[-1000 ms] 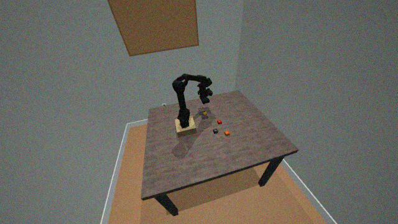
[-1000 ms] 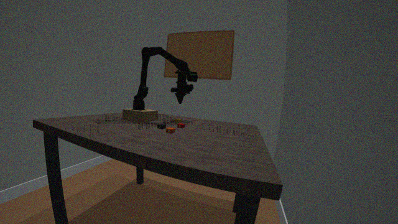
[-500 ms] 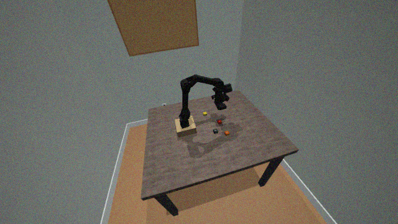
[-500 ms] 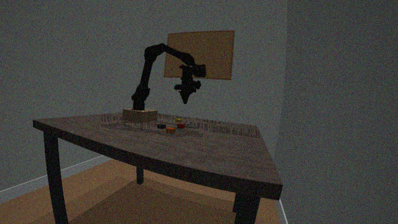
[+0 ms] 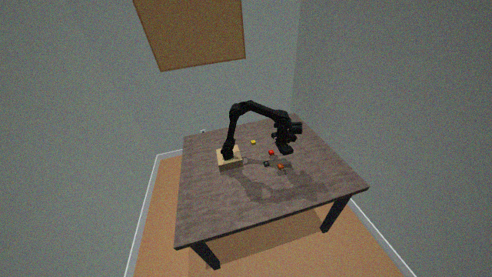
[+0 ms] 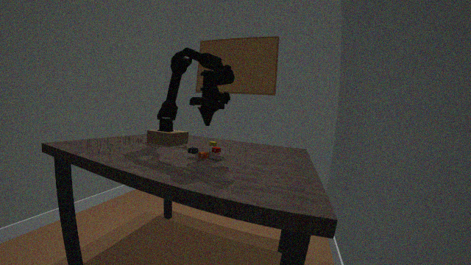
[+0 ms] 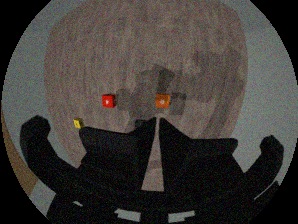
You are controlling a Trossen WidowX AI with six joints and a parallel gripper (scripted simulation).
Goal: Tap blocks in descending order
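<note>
My gripper tip is now 120 mm above the orange block and 10 mm to the left of it. Also, from my gripper tip: red block: 130 mm to the left, 120 mm below, 10 mm ahead; then black block: 120 mm below, 70 mm behind, 50 mm to the left; then yellow block: 300 mm to the left, 120 mm below, 50 mm behind.
</note>
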